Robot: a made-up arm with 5 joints.
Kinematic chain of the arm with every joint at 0, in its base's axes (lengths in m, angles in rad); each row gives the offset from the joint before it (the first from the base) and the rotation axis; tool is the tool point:
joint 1: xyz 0 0 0.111 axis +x
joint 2: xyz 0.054 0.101 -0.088 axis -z
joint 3: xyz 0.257 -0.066 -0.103 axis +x
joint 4: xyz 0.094 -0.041 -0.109 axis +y
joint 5: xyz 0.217 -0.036 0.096 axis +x
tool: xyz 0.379 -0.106 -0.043
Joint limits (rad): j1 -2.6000..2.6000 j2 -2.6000..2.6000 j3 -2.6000..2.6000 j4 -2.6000..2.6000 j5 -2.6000..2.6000
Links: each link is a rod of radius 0.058 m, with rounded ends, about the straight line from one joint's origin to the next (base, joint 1, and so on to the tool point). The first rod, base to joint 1, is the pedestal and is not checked.
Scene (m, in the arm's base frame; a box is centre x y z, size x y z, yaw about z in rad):
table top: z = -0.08
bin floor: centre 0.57 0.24 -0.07 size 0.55 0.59 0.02 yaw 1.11
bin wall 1: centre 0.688 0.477 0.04 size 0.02 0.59 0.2 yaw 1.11
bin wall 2: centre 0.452 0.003 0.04 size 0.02 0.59 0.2 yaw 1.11
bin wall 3: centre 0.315 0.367 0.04 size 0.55 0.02 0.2 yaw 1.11
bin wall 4: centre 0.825 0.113 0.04 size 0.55 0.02 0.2 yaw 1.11
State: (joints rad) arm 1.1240 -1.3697 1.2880 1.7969 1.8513
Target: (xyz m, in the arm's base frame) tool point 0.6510 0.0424 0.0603
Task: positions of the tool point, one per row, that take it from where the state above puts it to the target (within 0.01 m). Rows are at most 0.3 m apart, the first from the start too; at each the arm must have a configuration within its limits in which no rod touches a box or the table.
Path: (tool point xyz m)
1: -0.4630 0.6182 0.2108
2: -0.3746 0.7073 0.1387
3: -0.2423 0.7892 0.1444
4: -0.0955 0.8377 0.2333
5: 0.0353 0.8275 0.3903
6: 0.1249 0.7428 0.5825
7: 0.3158 0.7061 0.5350
8: 0.4989 0.6211 0.4219
9: 0.6325 0.4735 0.2743
10: 0.6868 0.2701 0.1387
11: 0.6510 0.0424 0.0603

